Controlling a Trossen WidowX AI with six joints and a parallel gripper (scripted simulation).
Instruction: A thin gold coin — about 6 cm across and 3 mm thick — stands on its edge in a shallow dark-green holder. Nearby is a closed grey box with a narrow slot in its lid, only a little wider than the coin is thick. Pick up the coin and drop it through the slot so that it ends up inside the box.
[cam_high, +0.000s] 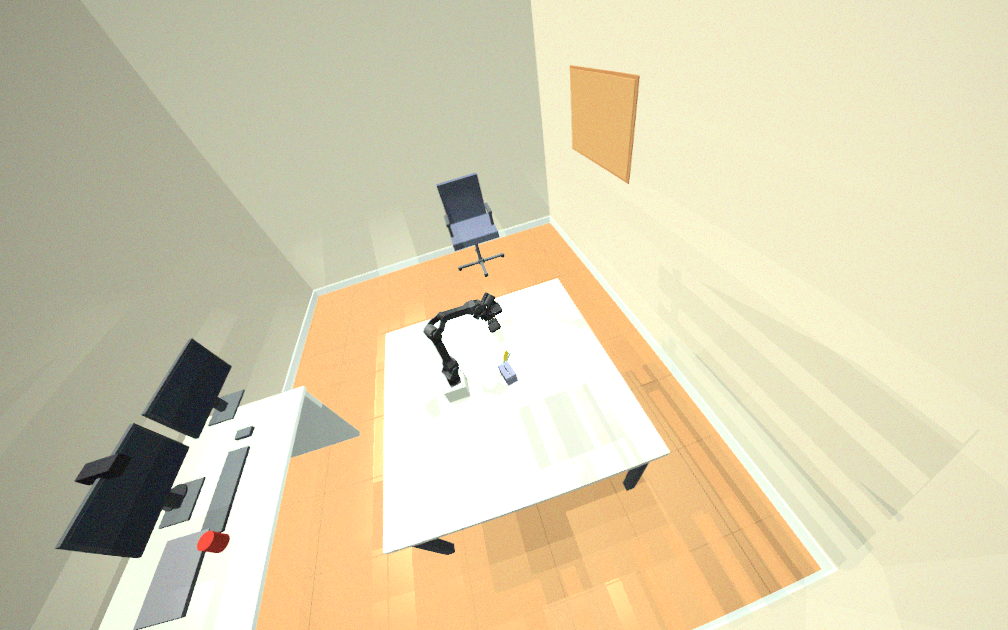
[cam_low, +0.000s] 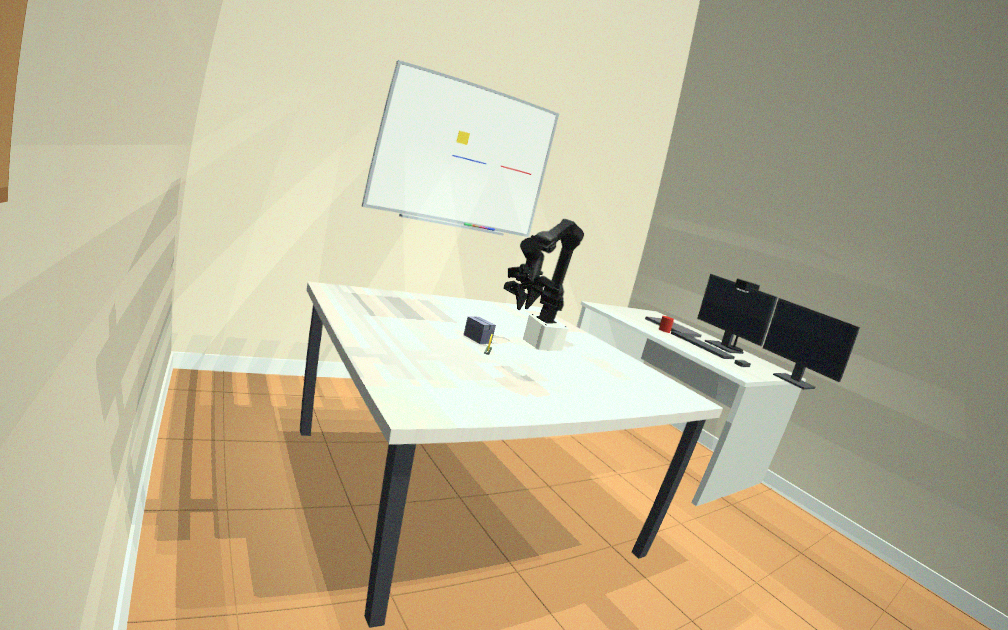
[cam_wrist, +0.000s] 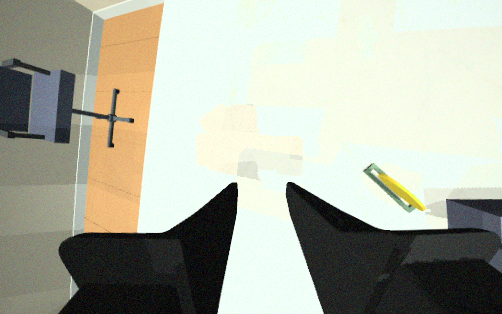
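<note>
Now: the gold coin 30 mm behind my gripper tip, 140 mm to the right of it and 170 mm below it.
</note>
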